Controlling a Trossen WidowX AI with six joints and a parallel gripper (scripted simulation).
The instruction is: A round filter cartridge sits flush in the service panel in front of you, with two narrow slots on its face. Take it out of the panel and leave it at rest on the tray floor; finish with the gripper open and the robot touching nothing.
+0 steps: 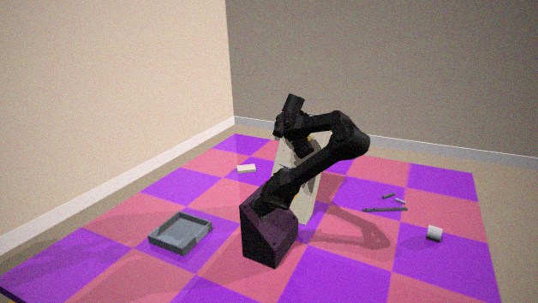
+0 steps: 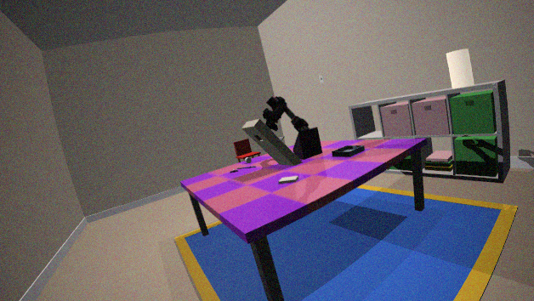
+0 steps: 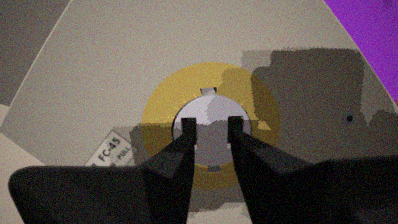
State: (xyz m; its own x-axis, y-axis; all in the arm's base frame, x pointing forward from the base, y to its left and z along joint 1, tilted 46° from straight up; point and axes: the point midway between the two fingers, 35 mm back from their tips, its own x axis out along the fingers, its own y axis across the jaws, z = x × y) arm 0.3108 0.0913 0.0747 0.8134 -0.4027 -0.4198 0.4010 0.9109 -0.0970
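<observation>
Right now my gripper tip is 20 mm short of the round grey filter cartridge and 10 mm above it. From my gripper tip the other things lie so: beige service panel (30 mm behind, 90 mm below); then short grey pin (140 mm ahead, 380 mm to the right, 250 mm below); then white block (100 mm ahead, 330 mm to the left, 250 mm below).
</observation>
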